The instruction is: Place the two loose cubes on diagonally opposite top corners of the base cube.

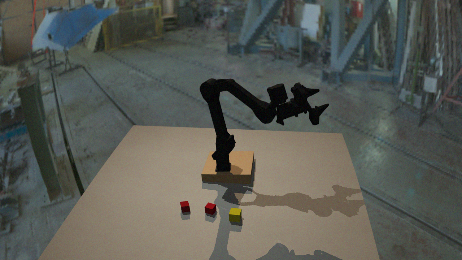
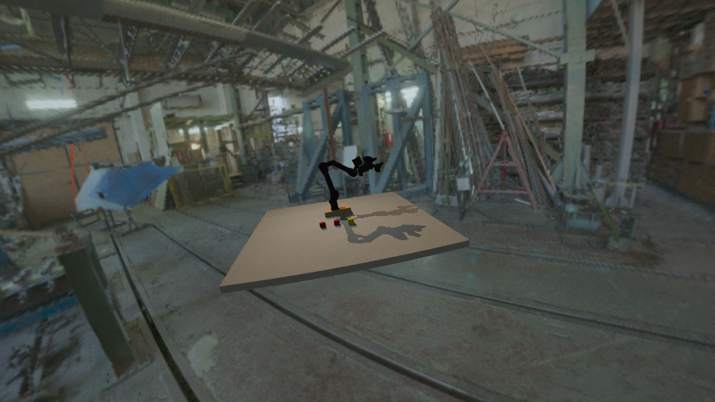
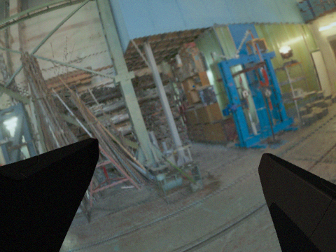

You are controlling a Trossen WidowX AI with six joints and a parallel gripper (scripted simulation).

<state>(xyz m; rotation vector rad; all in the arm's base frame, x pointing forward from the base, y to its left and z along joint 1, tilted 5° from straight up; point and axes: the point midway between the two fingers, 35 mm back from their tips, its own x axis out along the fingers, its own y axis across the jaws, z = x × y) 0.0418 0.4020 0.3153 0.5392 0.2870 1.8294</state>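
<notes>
Now: the yellow cube 370 mm below my gripper tip, 340 mm to the right of it and 280 mm ahead of it.
</notes>
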